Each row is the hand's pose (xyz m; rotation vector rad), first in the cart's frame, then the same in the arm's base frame.
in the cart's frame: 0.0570 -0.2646 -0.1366 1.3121 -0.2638 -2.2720
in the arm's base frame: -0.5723 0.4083 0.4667 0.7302 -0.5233 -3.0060
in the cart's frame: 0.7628 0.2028 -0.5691 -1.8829 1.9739 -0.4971
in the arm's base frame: 0.0180 0.4770 -0.2753 1.3875 -2.7390 0.1826
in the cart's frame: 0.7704 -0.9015 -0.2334 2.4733 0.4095 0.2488
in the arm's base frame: -0.4485 -0.4902 0.1482 2.5311 -0.1731 -0.5742
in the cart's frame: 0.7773 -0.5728 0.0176 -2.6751 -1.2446 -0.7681
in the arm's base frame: -0.1580 -0.2611 0.3332 -2.9793 -0.3205 -0.1611
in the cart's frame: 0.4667 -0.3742 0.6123 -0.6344 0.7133 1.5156
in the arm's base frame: -0.0271 -0.0197 0.9768 -0.0196 1.1201 1.0978
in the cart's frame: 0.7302 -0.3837 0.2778 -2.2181 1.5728 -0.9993
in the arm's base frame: 0.0201 -0.1193 0.5654 1.8382 -2.2324 0.5206
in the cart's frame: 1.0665 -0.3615 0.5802 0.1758 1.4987 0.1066
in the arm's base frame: 0.4006 -0.3301 0.6910 0.6993 1.8378 -0.4302
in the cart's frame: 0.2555 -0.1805 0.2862 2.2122 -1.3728 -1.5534
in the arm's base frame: -0.2075 0.3050 0.7521 -1.3389 1.9310 2.0679
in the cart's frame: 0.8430 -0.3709 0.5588 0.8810 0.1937 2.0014
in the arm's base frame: 0.2249 -0.2132 0.7681 1.2383 0.1407 1.2285
